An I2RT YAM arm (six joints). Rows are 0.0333 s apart.
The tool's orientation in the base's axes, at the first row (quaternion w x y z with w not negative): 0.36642 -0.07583 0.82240 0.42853
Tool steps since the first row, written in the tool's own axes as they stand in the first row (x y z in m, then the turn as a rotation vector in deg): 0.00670 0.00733 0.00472 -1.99 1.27 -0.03; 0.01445 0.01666 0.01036 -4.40 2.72 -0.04; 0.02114 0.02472 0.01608 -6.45 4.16 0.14; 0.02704 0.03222 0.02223 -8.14 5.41 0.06; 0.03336 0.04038 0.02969 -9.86 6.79 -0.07
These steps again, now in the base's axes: -0.00550 0.00941 -0.00143 0.86 0.39 2.16; -0.01214 0.02096 -0.00260 1.95 0.83 4.72; -0.01742 0.03159 -0.00392 2.89 1.47 6.96; -0.02165 0.04204 -0.00523 3.52 1.87 8.93; -0.02577 0.05398 -0.00687 4.08 2.30 11.02
